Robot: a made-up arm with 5 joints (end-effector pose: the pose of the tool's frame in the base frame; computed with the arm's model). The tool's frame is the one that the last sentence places. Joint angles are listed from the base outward.
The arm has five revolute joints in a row. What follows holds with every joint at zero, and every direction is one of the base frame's.
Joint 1 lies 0.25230 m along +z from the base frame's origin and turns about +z.
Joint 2 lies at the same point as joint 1 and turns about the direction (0, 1, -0.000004).
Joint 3 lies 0.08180 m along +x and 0.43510 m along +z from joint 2 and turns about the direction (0, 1, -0.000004).
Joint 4 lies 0.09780 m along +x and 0.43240 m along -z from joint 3 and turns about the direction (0, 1, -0.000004).
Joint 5 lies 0.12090 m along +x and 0.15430 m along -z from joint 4 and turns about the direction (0, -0.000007, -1).
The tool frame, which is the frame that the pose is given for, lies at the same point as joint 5; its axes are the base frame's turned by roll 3.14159, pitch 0.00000 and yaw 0.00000 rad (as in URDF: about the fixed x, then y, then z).
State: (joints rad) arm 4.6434 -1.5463 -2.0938 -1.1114 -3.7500
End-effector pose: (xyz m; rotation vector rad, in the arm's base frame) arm 0.0603 0.8730 0.5509 -0.9438 -1.6650 -1.6599
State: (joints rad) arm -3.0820 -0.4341 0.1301 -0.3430 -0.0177
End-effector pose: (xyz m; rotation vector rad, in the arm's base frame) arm -0.3029 -0.0181 0.2479 0.0964 -2.4928 0.0175
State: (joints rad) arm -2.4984 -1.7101 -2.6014 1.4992 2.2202
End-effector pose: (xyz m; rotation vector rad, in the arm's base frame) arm 0.7546 0.5656 0.5367 -0.3365 -0.3344 2.8277
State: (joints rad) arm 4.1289 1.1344 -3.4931 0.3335 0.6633
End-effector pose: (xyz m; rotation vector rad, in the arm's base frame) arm -0.4133 -0.6260 0.9139 0.2001 -1.2242 1.4596
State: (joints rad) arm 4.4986 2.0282 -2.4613 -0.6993 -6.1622
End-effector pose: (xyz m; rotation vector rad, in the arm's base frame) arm -0.1730 -0.7970 -0.3207 1.2391 -1.7429 0.9155
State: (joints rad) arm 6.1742 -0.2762 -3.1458 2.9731 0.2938
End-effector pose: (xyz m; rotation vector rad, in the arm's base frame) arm -0.0773 0.0085 0.9951 -2.9623 0.6048 -0.6873
